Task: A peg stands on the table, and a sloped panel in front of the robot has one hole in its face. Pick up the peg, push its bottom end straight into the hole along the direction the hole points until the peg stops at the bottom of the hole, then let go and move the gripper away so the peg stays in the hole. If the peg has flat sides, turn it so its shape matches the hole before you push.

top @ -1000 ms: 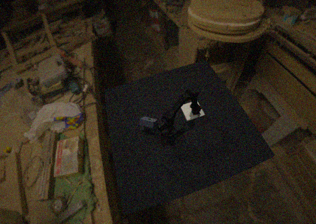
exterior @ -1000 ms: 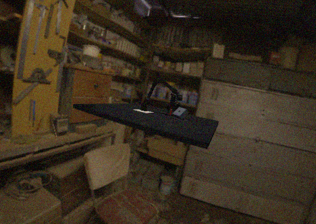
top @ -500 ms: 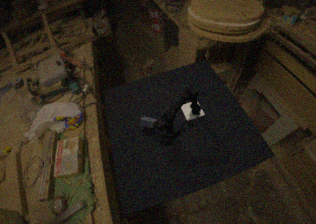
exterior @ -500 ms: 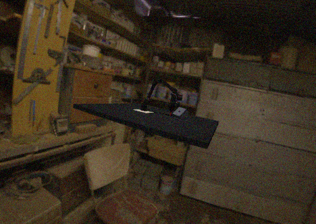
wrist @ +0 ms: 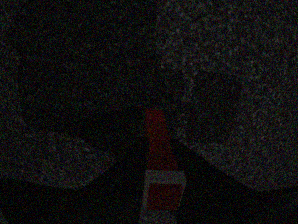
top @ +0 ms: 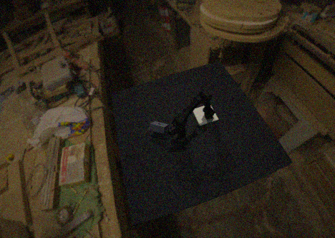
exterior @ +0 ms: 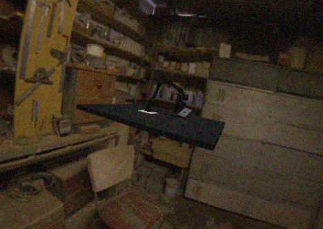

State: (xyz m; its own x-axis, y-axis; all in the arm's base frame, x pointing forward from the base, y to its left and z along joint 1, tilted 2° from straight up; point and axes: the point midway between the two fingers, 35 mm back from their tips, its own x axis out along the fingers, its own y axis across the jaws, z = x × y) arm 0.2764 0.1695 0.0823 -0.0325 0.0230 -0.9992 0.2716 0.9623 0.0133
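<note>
My gripper tip is 18 cm short of the grey sloped panel, 11 cm to the left of it and 2 cm below it. From my gripper tip the other things lie so: red peg (2 cm above).
</note>
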